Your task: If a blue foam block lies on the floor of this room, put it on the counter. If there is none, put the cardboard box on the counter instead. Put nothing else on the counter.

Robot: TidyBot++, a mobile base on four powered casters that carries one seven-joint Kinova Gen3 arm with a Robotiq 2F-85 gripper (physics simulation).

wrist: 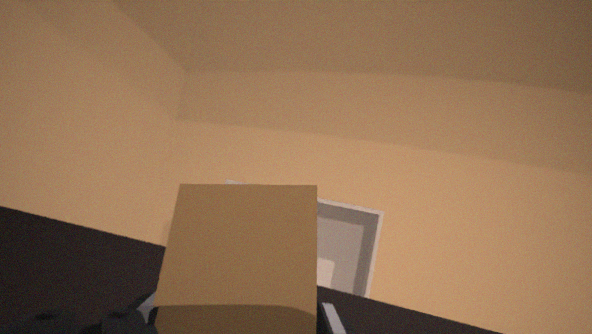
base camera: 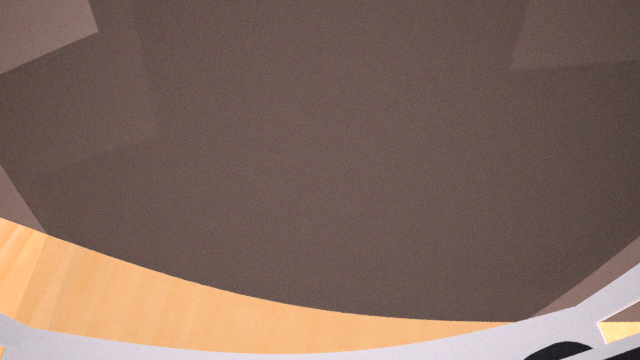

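Note:
The cardboard box (wrist: 245, 242), plain brown, fills the lower middle of the wrist view. My gripper (wrist: 247, 314) is shut on it, with parts of the fingers showing at its left and right sides. The box hides most of what lies between them. A dark surface with a slanting edge (wrist: 75, 265) lies below and behind the box; I cannot tell whether it is the counter. In the base camera view a broad dark brown face (base camera: 320, 160) stands close in front, possibly the counter's side. No blue foam block shows in either view.
A shallow grey tray (wrist: 377, 250) shows behind the box in the wrist view, cut off below by the dark edge; a pale patch shows inside it. A tan surface (wrist: 475, 225) surrounds it. Light wooden floor (base camera: 150, 300) shows low in the base camera view, above a pale curved rim (base camera: 200, 348).

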